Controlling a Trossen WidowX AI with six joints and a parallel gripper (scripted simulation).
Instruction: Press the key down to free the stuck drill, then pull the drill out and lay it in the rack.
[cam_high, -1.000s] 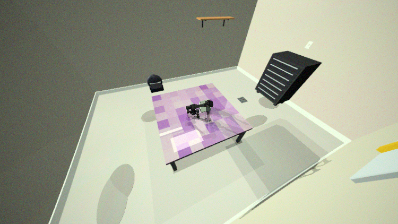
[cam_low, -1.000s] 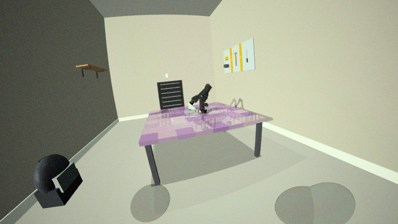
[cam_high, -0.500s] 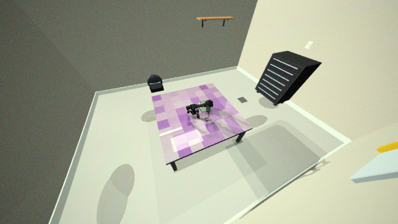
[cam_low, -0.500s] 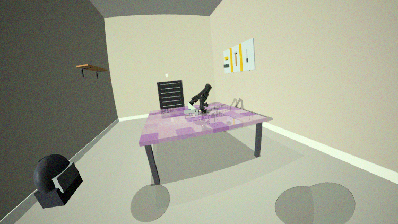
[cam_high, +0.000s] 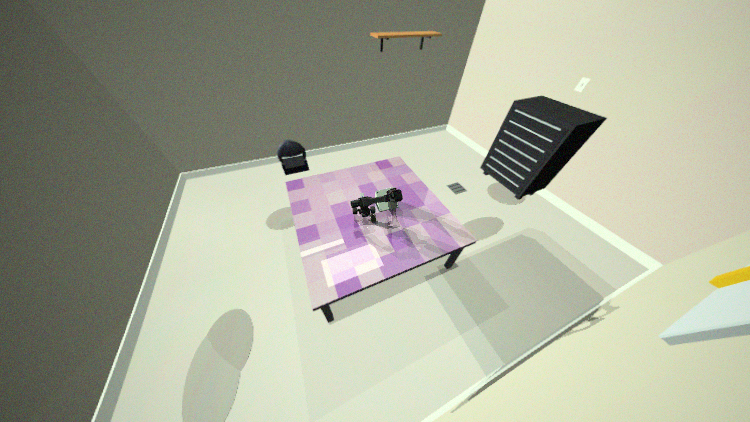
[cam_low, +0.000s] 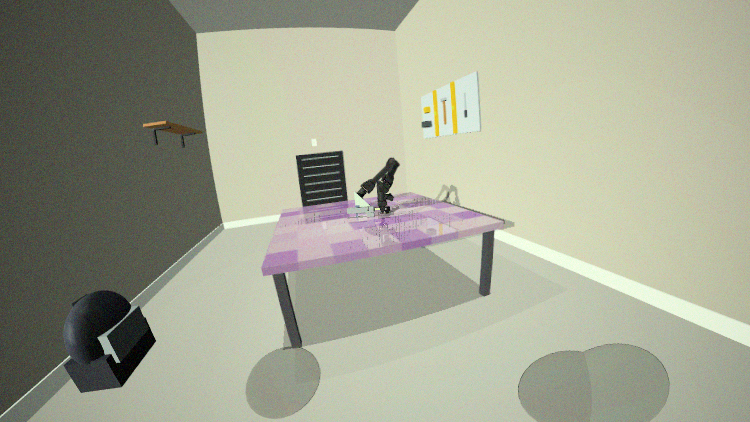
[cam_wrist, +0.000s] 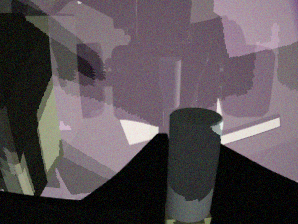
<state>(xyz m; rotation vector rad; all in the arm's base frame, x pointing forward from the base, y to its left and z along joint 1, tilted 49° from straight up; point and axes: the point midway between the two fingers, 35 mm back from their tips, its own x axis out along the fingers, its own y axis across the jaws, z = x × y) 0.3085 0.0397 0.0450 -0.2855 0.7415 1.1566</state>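
My gripper tip is 6 cm past the dark olive block, 5 cm to the right of it and 1 cm below it. Round my gripper tip: grey fixture: 6 cm behind, 14 cm to the right, 3 cm above.
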